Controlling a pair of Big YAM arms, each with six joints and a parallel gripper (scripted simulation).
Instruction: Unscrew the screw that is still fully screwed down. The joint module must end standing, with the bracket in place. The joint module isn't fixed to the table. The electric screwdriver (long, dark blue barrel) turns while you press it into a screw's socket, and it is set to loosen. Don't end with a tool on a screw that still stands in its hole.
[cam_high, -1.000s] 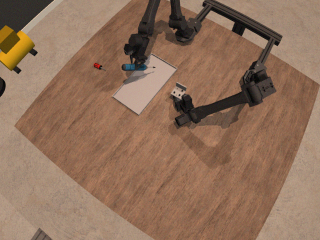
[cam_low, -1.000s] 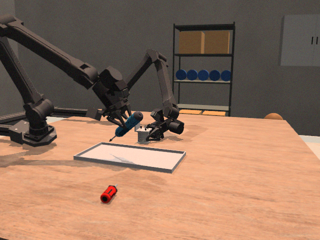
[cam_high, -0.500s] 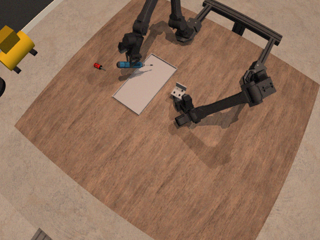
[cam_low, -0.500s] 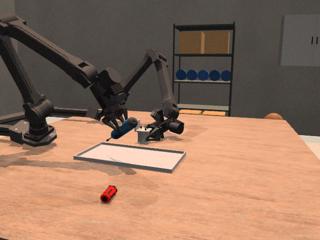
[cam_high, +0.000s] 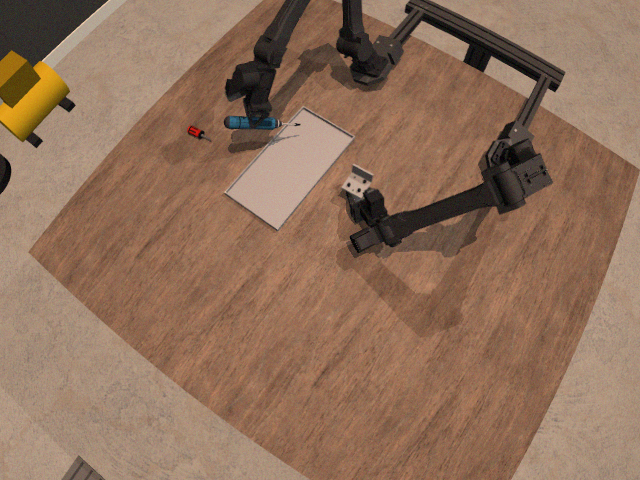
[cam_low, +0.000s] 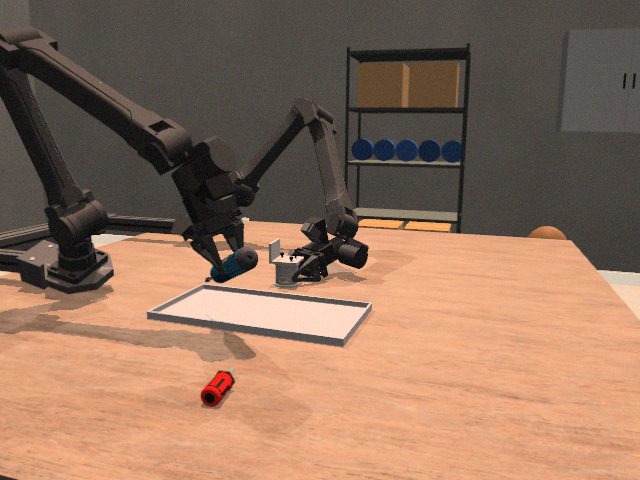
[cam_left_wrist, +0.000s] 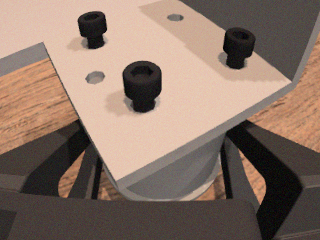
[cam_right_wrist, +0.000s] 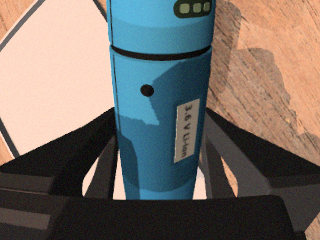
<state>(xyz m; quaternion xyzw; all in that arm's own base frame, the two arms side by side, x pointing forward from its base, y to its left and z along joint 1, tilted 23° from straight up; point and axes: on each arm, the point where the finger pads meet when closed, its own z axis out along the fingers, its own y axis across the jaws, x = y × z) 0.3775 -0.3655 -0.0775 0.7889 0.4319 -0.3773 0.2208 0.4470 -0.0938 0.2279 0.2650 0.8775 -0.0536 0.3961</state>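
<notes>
My left gripper is now 1 cm below the joint module. The rest, counted from my left hand: shallow grey tray (22 cm to the right, 6 cm ahead, 2 cm below); then pale l-shaped bracket (5 cm above); then red manual screwdriver (55 cm to the right, 18 cm ahead, 1 cm below).
</notes>
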